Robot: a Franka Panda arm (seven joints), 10 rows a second.
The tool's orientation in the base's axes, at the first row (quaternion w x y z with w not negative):
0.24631 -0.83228 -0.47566 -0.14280
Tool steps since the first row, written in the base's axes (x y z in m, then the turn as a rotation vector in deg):
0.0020 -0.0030 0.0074 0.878 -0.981 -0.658
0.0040 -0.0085 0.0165 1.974 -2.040 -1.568
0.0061 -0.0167 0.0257 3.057 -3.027 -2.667
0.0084 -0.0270 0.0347 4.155 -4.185 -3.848
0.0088 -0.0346 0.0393 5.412 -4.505 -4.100
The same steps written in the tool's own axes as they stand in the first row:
0.0023 0.0010 -0.0078 -0.573 1.355 0.019
0.0037 0.0025 -0.0185 -1.212 3.001 0.207
0.0032 0.0053 -0.0306 -1.894 4.657 0.593
0.0012 0.0092 -0.0438 -2.730 6.420 0.954
-0.0020 0.0116 -0.0518 -2.443 7.710 0.995

